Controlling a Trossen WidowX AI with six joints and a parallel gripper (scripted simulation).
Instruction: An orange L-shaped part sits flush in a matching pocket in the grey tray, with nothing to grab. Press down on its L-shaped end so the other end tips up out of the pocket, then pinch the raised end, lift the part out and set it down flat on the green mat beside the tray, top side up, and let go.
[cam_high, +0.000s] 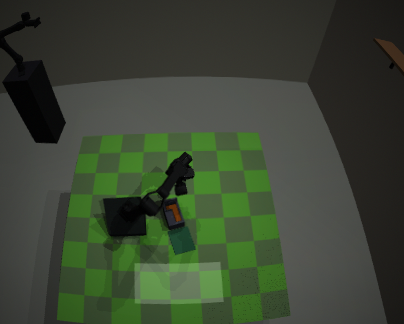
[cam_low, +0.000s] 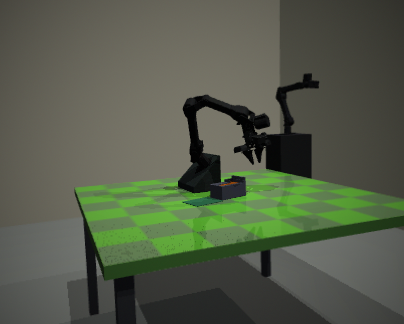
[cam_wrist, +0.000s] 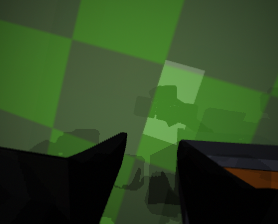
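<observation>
Right now the orange L-shaped part is 4 cm behind my gripper tip, 13 cm to the right of it and 11 cm below it. The rest, counted from my gripper tip: green mat 2 cm ahead, 28 cm to the right, 17 cm below.
</observation>
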